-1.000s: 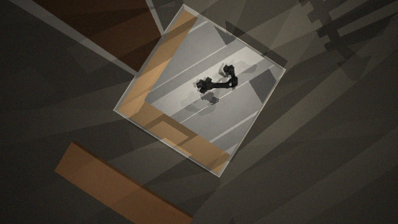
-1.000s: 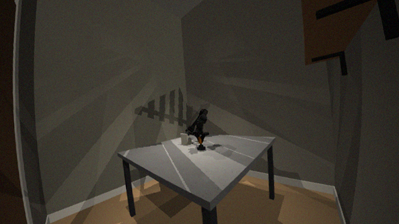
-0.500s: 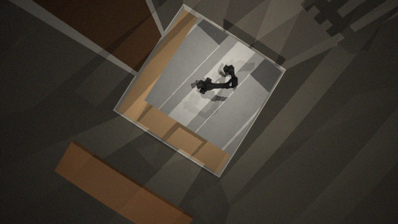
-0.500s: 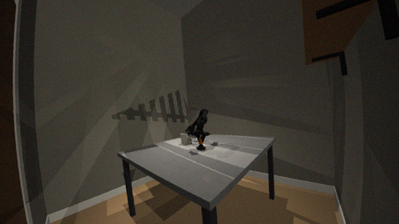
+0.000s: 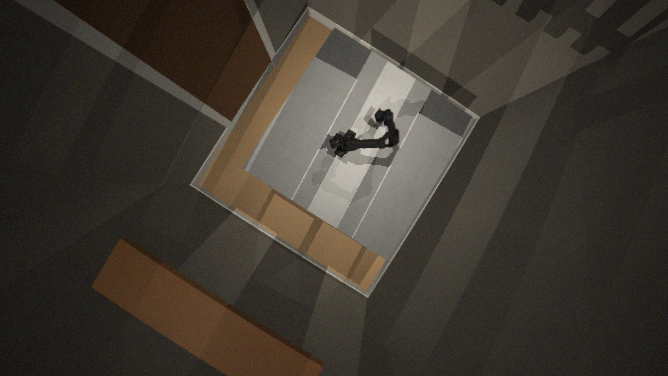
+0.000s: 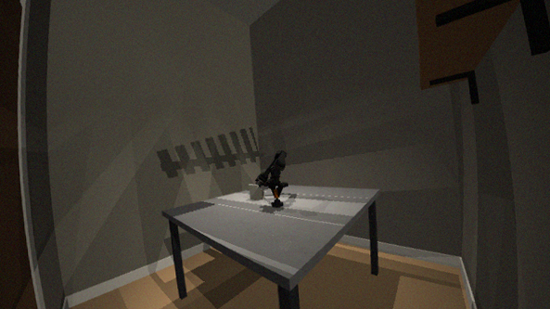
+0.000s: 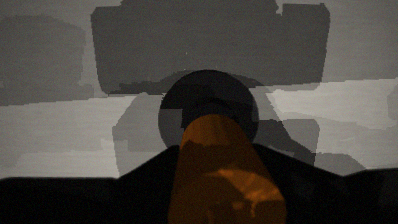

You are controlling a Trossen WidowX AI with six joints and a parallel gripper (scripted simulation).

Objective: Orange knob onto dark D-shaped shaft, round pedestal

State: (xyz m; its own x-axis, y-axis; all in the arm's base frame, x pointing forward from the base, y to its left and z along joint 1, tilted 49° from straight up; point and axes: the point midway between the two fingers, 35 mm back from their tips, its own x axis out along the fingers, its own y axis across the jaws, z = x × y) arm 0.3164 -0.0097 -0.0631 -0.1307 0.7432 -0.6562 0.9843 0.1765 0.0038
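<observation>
Right now the orange knob is 20 mm above my gripper tip. Also, from my gripper tip: dark round pedestal (40 mm below).
</observation>
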